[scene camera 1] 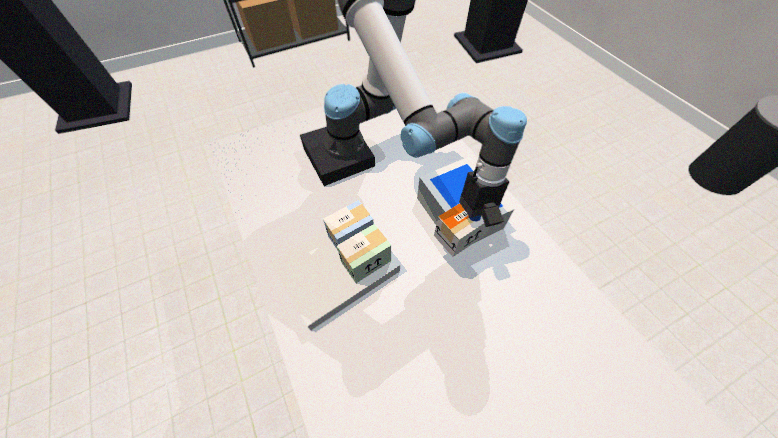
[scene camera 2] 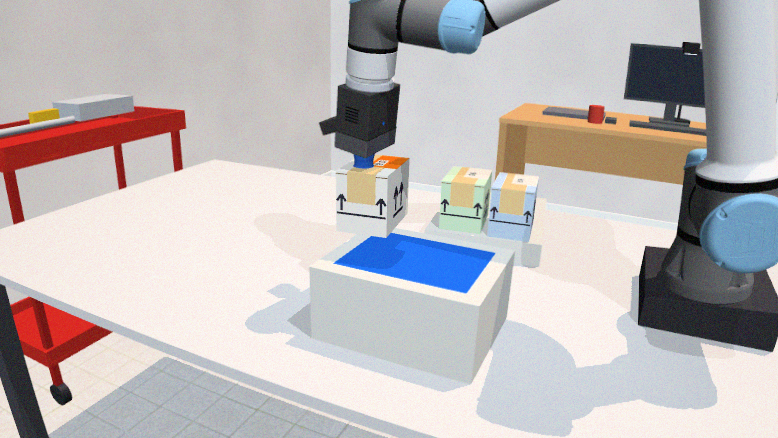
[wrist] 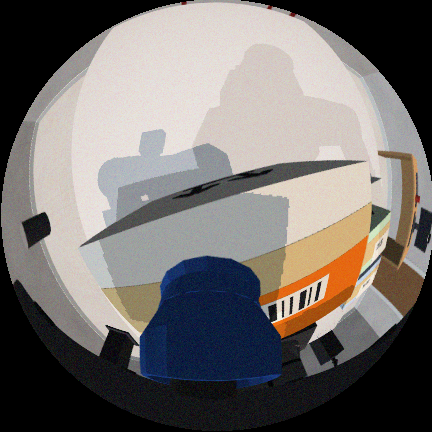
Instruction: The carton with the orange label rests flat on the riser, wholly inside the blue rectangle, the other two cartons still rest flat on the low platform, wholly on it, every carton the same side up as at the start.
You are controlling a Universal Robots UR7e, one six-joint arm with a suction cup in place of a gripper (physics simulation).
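Places are measured from the arm's base along level axes (x ahead, y left, z up), in metres.
Pixels of known places: end effector, tool point: (scene camera 1: 473, 219) (scene camera 2: 363, 171) (wrist: 213, 274); arm's base, origin of the base link: (scene camera 1: 344, 144) (scene camera 2: 705, 282).
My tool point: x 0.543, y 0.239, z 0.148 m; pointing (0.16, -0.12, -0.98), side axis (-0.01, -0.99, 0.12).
Ahead of a thing's pixels: the offset from my tool point to its top centre.
The white carton with the orange label @(0.009 m back, 0.020 m right, 0.012 m up) (scene camera 1: 452, 231) (scene camera 2: 362, 209) (wrist: 322, 250) hangs upright, arrows up, under my blue suction cup (scene camera 1: 475, 217) (scene camera 2: 363, 161) (wrist: 210, 300), which is shut on its top. In scene camera 1 it overlaps the end of the grey riser @(0.149 m back, 0.069 m left, 0.093 m down) (scene camera 1: 429, 200) (scene camera 2: 391, 321); in scene camera 2 it is above the riser's far left part. It hides part of the blue rectangle @(0.149 m back, 0.069 m left, 0.093 m down) (scene camera 1: 450, 180) (scene camera 2: 430, 263). The green carton @(0.054 m back, 0.303 m right, 0.061 m down) (scene camera 1: 365, 254) (scene camera 2: 463, 202) and the light blue carton @(0.155 m back, 0.322 m right, 0.061 m down) (scene camera 1: 348, 220) (scene camera 2: 512, 209) stand upright side by side on the low platform @(0.079 m back, 0.394 m right, 0.165 m down) (scene camera 1: 353, 299) (scene camera 2: 530, 255).
The arm's black base (scene camera 1: 337, 163) (scene camera 2: 707, 321) stands on the table near the riser and platform. A red cart (scene camera 2: 92, 133) stands beyond the table on the left in scene camera 2. A wooden desk (scene camera 2: 593, 155) with a monitor (scene camera 2: 664, 76) stands behind.
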